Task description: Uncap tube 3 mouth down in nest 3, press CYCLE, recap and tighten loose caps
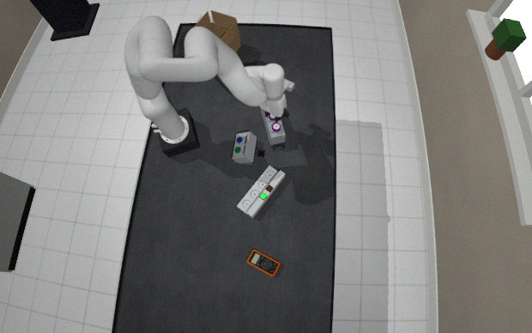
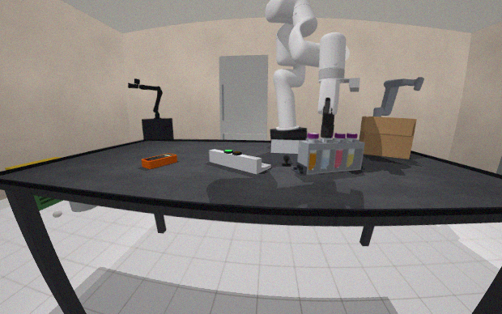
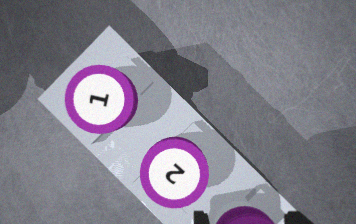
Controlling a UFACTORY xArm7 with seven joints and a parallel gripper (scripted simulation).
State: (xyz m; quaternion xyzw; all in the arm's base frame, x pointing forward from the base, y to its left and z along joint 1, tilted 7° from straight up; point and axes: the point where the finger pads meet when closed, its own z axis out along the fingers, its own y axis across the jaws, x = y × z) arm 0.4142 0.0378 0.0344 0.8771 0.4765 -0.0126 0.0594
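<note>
Now: hand 1 cm above the purple cap. Round my hand: blue cycle key 14 cm behind, 8 cm to the right, 6 cm below; then green ready key 15 cm behind, 12 cm to the right, 6 cm below; then key housing 13 cm behind, 10 cm to the right, 8 cm below.
</note>
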